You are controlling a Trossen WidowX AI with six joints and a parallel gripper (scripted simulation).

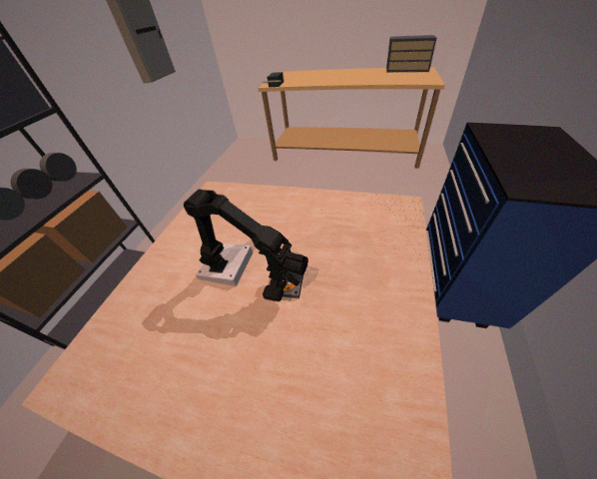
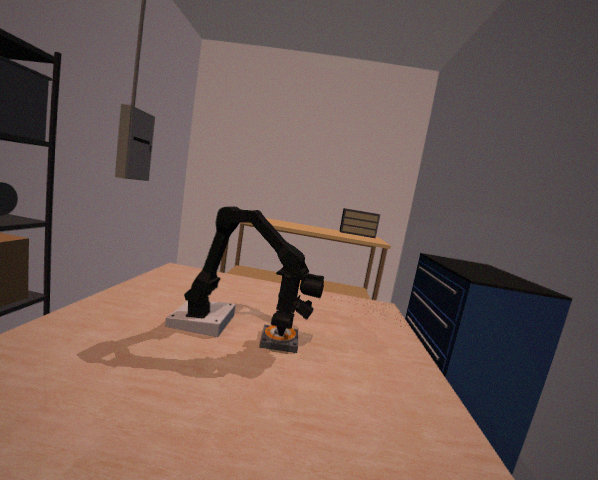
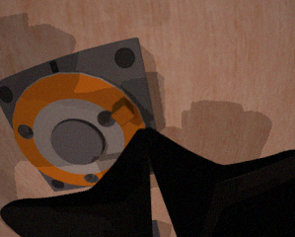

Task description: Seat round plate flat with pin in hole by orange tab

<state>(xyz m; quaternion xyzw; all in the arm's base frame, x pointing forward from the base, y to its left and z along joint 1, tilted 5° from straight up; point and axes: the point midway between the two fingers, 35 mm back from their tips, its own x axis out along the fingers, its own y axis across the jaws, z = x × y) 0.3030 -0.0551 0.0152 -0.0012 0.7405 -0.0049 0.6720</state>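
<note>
My gripper tip is now 3 cm to the right of the round plate, 1 cm short of it and 1 cm above it.
</note>
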